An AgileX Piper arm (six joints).
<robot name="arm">
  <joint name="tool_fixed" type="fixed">
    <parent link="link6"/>
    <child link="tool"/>
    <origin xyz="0 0 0" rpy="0 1.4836 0"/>
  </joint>
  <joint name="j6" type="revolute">
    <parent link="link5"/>
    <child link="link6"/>
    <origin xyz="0.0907 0 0.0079" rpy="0 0 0"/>
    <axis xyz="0.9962 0 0.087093"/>
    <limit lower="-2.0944" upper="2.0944"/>
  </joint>
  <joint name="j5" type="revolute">
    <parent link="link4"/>
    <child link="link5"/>
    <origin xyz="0 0 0" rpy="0 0 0"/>
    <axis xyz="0 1 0"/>
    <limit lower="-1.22" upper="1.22"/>
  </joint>
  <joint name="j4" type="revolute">
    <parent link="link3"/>
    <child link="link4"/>
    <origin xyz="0.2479 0 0.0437" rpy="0 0 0"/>
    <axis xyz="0.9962 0 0.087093"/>
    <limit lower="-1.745" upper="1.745"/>
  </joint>
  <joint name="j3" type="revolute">
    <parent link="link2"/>
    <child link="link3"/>
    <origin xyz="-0.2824 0 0.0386" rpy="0 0 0"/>
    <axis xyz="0 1 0"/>
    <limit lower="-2.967" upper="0"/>
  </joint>
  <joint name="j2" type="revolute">
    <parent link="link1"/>
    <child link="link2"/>
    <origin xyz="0 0 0" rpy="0 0 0"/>
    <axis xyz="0 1 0"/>
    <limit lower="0" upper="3.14"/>
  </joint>
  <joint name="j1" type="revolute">
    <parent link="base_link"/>
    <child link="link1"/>
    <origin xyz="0 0 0.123" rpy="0 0 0"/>
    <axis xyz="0 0 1"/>
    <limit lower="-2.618" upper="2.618"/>
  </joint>
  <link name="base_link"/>
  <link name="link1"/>
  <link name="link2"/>
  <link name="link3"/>
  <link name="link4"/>
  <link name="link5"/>
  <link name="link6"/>
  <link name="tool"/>
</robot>
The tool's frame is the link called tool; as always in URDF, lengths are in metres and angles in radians.
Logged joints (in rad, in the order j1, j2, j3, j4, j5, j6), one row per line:
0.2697, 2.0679, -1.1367, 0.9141, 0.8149, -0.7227
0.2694, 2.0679, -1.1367, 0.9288, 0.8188, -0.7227
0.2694, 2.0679, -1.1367, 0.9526, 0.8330, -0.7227
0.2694, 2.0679, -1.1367, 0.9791, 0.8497, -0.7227
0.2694, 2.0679, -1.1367, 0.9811, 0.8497, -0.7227
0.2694, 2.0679, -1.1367, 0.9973, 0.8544, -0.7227
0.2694, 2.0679, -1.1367, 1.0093, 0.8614, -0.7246
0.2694, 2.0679, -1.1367, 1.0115, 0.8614, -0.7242
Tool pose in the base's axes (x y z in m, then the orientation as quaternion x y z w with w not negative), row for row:
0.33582, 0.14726, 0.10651, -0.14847, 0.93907, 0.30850, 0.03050
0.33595, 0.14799, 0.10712, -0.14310, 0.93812, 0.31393, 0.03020
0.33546, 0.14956, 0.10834, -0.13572, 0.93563, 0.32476, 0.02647
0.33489, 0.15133, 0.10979, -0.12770, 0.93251, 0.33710, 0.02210
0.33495, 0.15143, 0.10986, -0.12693, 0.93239, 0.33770, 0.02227
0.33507, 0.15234, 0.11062, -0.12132, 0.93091, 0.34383, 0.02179
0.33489, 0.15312, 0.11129, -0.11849, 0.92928, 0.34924, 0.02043
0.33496, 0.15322, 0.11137, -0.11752, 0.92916, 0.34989, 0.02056
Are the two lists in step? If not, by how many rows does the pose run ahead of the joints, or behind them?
They are in step.
